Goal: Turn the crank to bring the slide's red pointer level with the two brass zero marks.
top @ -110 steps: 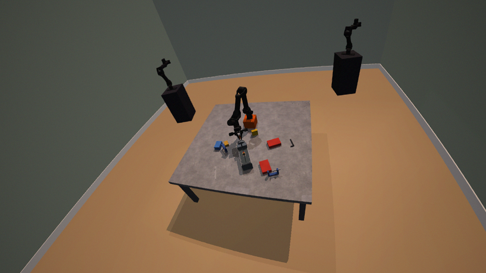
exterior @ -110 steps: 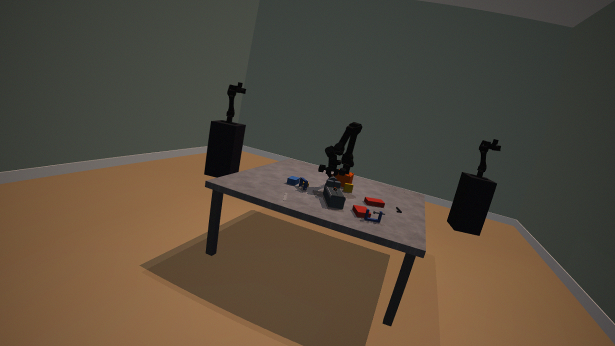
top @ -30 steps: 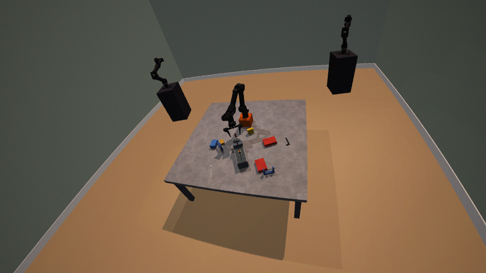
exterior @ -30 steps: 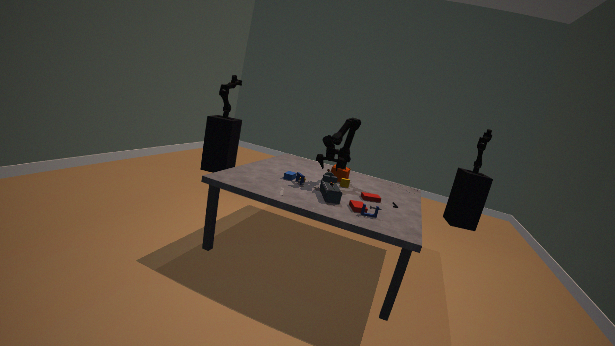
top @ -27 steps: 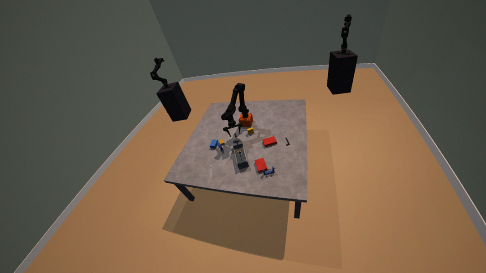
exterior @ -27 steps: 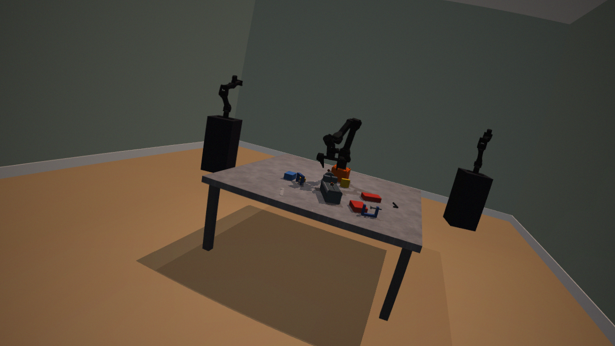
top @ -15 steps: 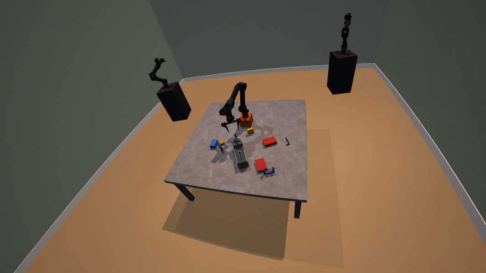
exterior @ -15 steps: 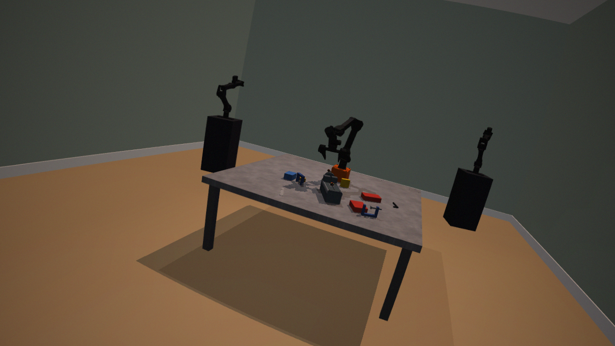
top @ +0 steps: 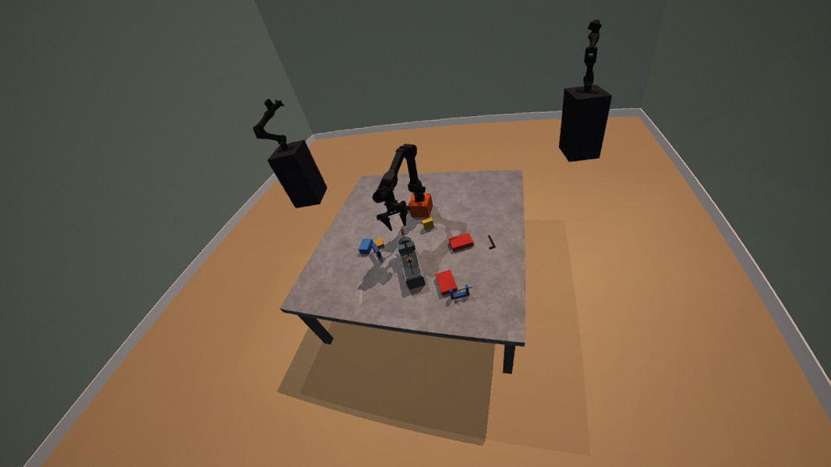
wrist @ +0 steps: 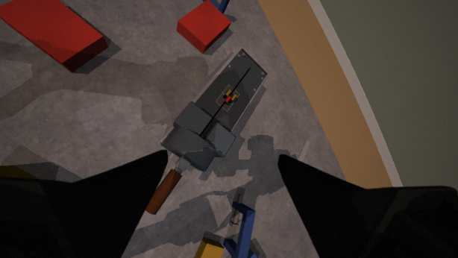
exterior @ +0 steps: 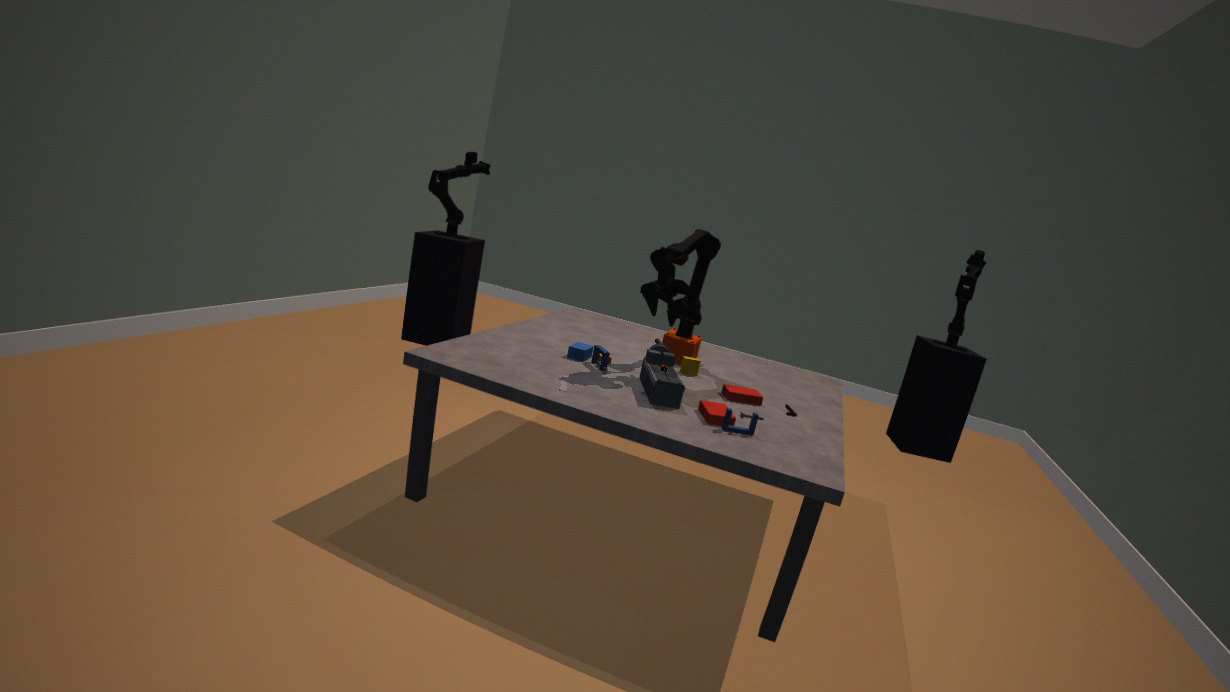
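Now: the brown crank handle 6 cm behind my gripper tip and 8 cm below it. Round my gripper tip: yellow cube (20 cm behind, 13 cm to the left, 18 cm below); red pointer (11 cm ahead, 4 cm to the left, 12 cm below); blue block (8 cm behind, 26 cm to the right, 18 cm below).
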